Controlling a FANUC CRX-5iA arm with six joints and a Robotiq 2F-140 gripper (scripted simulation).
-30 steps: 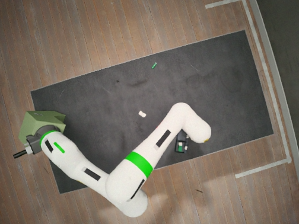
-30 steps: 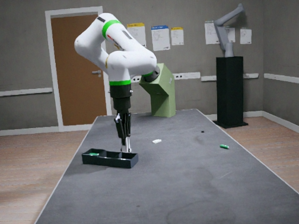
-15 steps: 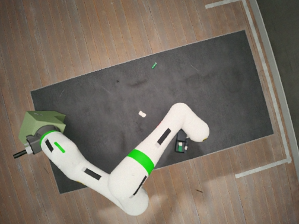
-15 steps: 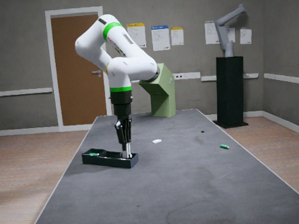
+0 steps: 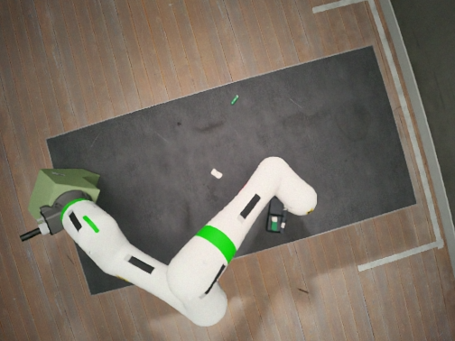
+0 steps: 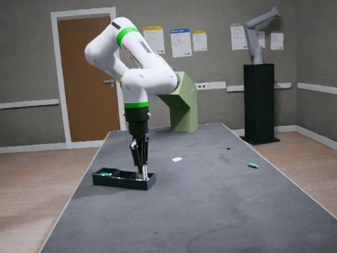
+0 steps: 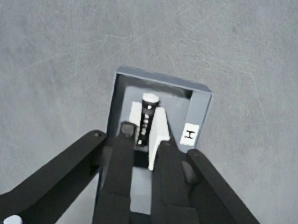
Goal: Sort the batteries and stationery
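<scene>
My gripper is now 3 cm above the black battery. The rest, counted from my hand: tray (7 cm to the right, 4 cm behind, 3 cm below); green-and-white block (13 cm to the right, 10 cm behind, 3 cm below); white eraser-like piece (24 cm behind, 21 cm to the left, 4 cm below).
</scene>
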